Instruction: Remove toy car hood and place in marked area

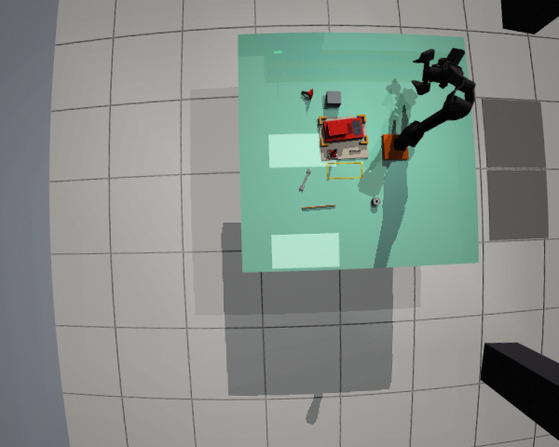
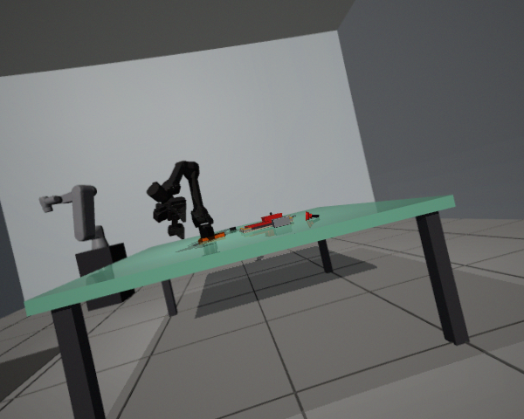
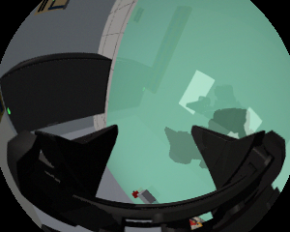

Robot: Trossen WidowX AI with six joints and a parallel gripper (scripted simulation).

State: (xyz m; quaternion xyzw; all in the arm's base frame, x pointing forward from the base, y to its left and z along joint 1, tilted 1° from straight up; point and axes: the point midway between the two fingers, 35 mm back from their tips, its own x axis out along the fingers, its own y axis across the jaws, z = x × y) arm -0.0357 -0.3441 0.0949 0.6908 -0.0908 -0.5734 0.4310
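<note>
My gripper tip is now 370 mm short of the hood, 320 mm to the right of it and 40 mm above it. Round my gripper tip: grey ring 140 mm ahead, 680 mm to the left, 70 mm below; then thin brown stick 440 mm ahead, 720 mm to the left, 80 mm below; then wrench 520 mm ahead, 580 mm to the left, 80 mm below.
</note>
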